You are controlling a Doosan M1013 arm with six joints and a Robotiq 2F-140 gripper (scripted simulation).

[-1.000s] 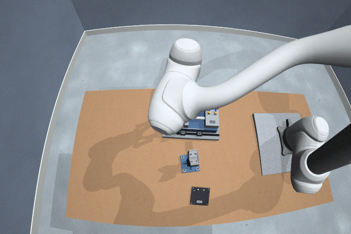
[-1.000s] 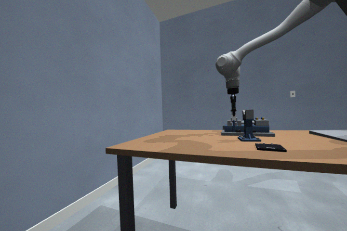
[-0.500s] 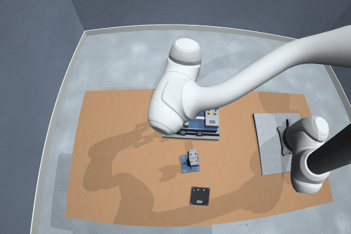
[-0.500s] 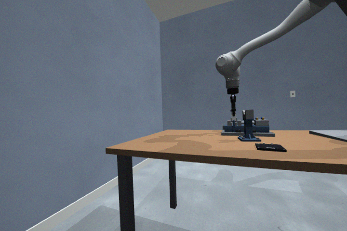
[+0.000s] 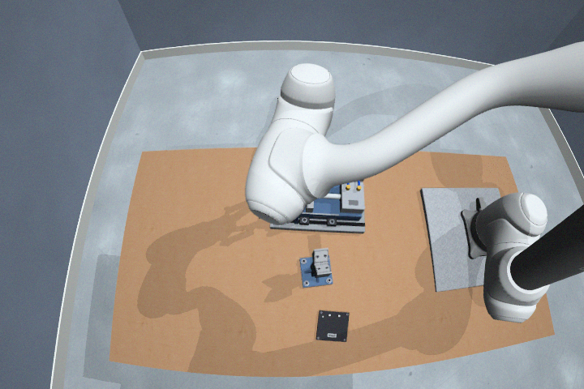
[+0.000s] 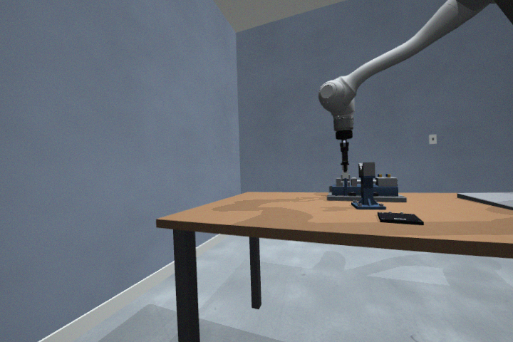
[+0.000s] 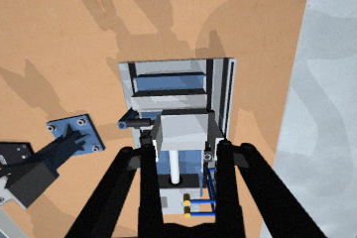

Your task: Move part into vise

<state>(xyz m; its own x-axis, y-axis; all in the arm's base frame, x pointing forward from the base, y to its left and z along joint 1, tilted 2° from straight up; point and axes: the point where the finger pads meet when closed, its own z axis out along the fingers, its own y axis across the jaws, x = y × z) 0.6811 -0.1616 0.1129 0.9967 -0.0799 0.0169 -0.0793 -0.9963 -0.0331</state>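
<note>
Right now the part is 3 cm below my hand. Round my hand: cylinder rod 9 cm behind, 5 cm below, 3 cm to the left; then work stop 7 cm to the left, 3 cm below, 1 cm ahead; then fixed jaw 5 cm below, 3 cm ahead, 2 cm to the left.
</note>
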